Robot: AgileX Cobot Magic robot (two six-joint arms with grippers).
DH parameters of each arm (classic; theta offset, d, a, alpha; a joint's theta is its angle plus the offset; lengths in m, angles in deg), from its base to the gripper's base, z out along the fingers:
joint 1: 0 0.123 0 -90
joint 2: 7.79 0 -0.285 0
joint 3: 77.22 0 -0.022 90
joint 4: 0 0.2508 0 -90
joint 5: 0 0 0.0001 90
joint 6: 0 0.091 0 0
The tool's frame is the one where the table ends.
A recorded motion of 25 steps. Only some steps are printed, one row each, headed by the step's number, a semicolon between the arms.
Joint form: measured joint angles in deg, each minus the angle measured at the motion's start. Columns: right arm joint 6, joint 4, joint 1, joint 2, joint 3, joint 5; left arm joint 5, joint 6, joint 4, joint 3, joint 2, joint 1.
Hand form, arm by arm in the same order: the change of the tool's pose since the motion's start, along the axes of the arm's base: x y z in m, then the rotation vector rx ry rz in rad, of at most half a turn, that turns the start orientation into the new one. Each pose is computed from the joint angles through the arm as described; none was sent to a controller.
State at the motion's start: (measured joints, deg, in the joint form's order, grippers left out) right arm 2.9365 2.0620 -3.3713 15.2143 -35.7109 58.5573; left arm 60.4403 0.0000 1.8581 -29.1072 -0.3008 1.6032
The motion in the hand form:
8: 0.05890 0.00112 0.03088 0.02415 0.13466 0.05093; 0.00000 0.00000 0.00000 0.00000 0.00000 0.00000
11: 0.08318 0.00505 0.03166 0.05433 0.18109 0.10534; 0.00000 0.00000 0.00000 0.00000 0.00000 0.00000
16: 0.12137 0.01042 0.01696 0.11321 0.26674 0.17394; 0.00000 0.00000 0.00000 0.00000 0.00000 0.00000
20: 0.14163 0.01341 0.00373 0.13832 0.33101 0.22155; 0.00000 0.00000 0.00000 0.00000 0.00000 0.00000
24: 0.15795 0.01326 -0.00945 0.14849 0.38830 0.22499; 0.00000 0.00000 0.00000 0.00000 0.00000 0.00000
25: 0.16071 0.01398 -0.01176 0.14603 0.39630 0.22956; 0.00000 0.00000 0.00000 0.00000 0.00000 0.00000
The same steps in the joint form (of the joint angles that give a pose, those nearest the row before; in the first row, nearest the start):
8: -2.93 3.46 0.00 18.43 -9.17 -1.32; 0.00 0.00 0.00 0.00 0.00 0.00
11: -6.17 7.63 0.00 24.54 -10.95 -2.52; 0.00 0.00 0.00 0.00 0.00 0.00
16: -11.16 14.15 0.00 33.79 -11.29 -5.41; 0.00 0.00 0.00 0.00 0.00 0.00
20: -15.09 17.81 0.00 39.25 -11.28 -6.21; 0.00 0.00 0.00 0.00 0.00 0.00
24: -15.90 18.36 0.16 43.82 -11.28 -7.31; 0.00 0.00 0.00 0.00 0.00 0.00
25: -16.03 18.30 0.48 44.59 -11.28 -7.65; 0.00 0.00 0.00 0.00 0.00 0.00

